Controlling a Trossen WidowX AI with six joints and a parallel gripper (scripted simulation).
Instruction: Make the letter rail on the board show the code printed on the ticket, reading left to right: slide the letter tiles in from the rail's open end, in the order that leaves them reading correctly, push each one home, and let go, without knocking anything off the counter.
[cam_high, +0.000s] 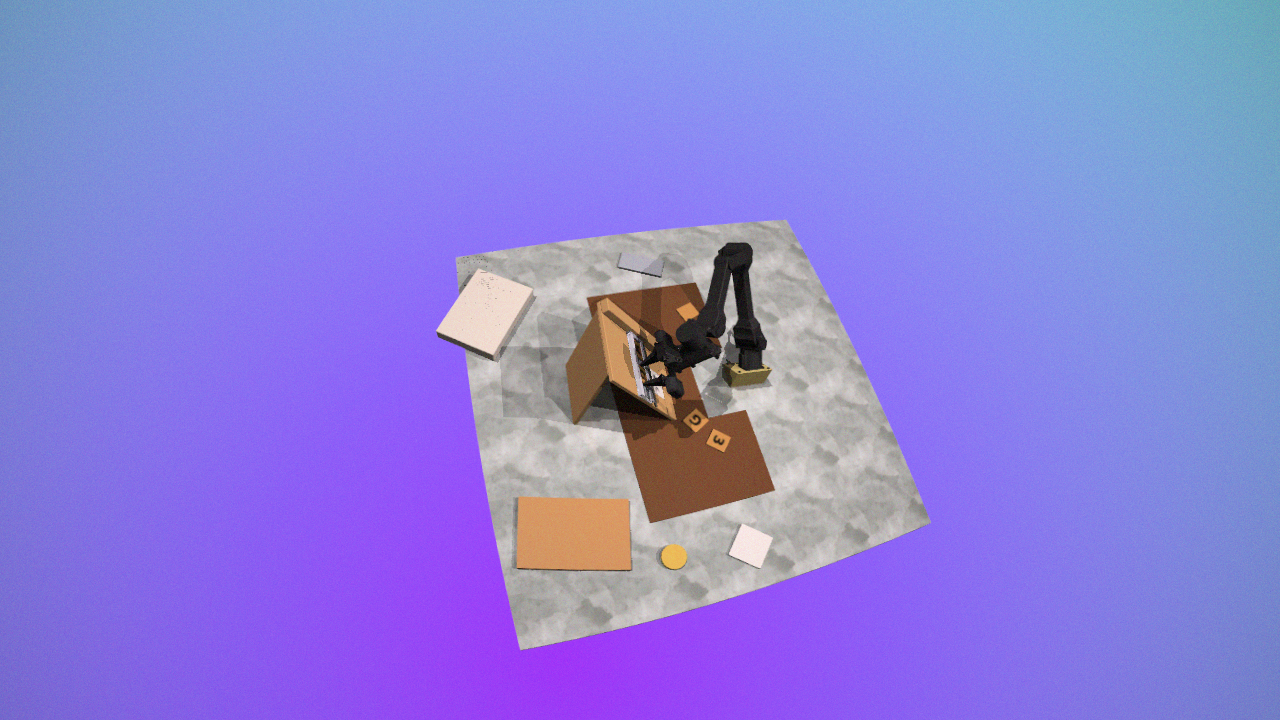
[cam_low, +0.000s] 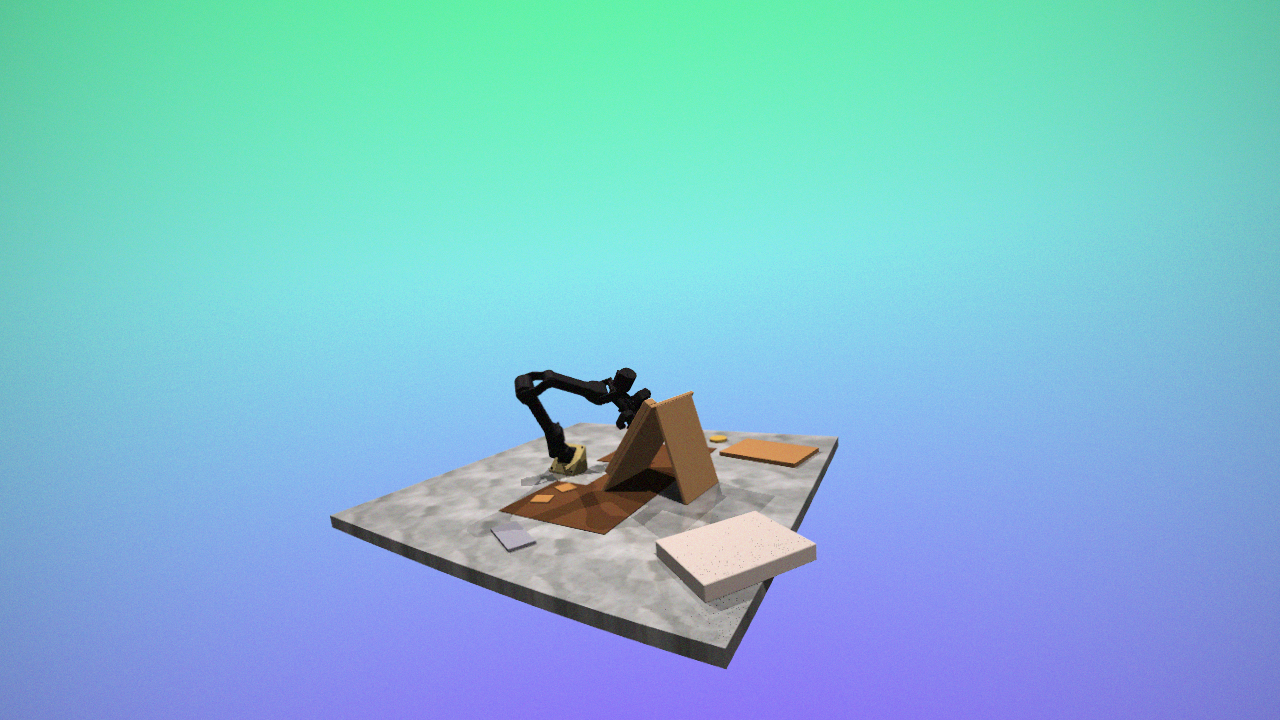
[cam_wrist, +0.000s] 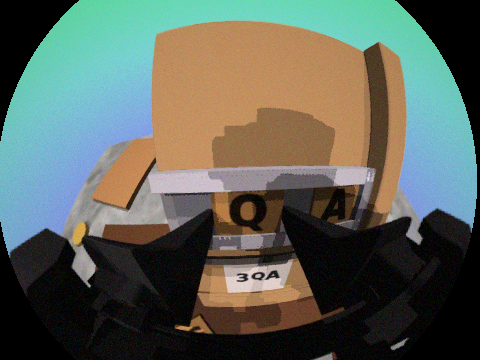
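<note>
The white ticket lies 80 mm below my gripper tip, 60 mm behind it and 10 mm to the right of it. Also, from my gripper tip: orange panel 370 mm to the left, 250 mm ahead, 160 mm below; then brown mat 170 mm behind, 160 mm below, 20 mm to the right; then yellow disc 480 mm to the left, 150 mm below.
</note>
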